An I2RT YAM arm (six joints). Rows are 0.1 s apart.
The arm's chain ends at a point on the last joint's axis. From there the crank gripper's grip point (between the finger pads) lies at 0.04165 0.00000 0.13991 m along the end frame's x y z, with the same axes.
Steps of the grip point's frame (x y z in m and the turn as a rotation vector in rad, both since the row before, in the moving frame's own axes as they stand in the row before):
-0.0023, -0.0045, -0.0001, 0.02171, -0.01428, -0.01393
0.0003, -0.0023, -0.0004, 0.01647, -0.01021, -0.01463
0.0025, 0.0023, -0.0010, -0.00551, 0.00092, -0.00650
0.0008, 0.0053, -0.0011, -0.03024, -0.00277, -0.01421
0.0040, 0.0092, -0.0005, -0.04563, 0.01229, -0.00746
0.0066, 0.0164, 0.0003, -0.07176, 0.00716, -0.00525
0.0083, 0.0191, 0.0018, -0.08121, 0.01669, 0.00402
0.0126, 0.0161, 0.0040, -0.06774, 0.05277, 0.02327
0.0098, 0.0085, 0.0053, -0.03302, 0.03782, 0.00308
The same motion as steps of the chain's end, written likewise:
-0.0003, -0.0009, -0.0006, 0.02171, -0.01428, -0.01393
0.0018, 0.0006, -0.0008, 0.01647, -0.01021, -0.01463
0.0024, 0.0018, -0.0010, -0.00551, 0.00092, -0.00650
0.0012, 0.0017, -0.0012, -0.03024, -0.00277, -0.01421
0.0023, 0.0031, 0.0002, -0.04563, 0.01229, -0.00746
0.0056, 0.0066, 0.0010, -0.07176, 0.00716, -0.00525
0.0060, 0.0076, 0.0030, -0.08121, 0.01669, 0.00402
0.0054, 0.0057, 0.0067, -0.06774, 0.05277, 0.02327
0.0045, 0.0038, 0.0071, -0.03302, 0.03782, 0.00308

